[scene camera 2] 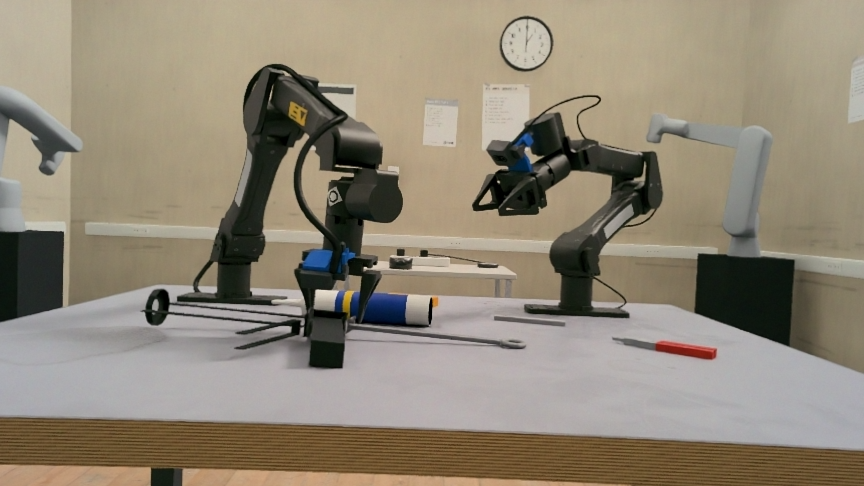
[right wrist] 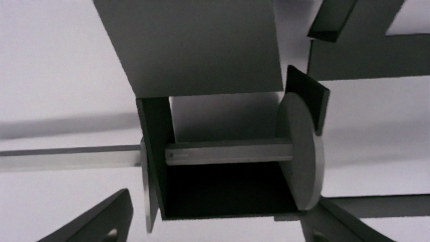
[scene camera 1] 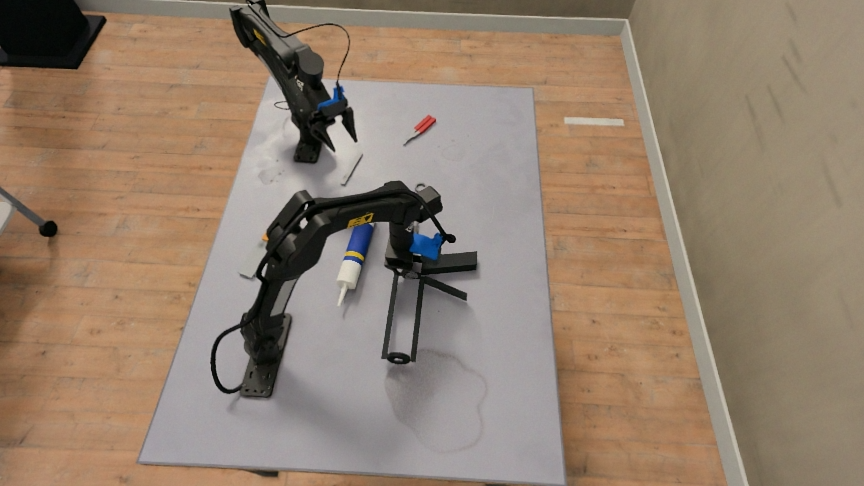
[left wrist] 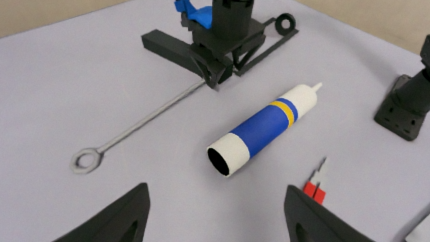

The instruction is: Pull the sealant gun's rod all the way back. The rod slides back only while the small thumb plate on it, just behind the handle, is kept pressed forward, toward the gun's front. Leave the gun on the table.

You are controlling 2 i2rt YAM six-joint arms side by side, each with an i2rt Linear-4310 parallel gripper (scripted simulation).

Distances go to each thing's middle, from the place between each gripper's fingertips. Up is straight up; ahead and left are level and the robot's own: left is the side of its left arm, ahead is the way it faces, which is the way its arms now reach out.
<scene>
Now: right hand 2 cm short of the thumb plate (right wrist: 150,197), 2 cm to the right of it and 1 cm above it. From my right hand the other things lie so: red-handled tool (scene camera 2: 709,353) 1 cm ahead, 47 cm to the left, 3 cm below.
My left hand (scene camera 2: 485,210) is 22 cm to the left of the thumb plate, 18 cm above it and 17 cm short of it. From my left hand the other things lie so: red-handled tool 23 cm to the left, 20 cm below, 16 cm ahead.
</scene>
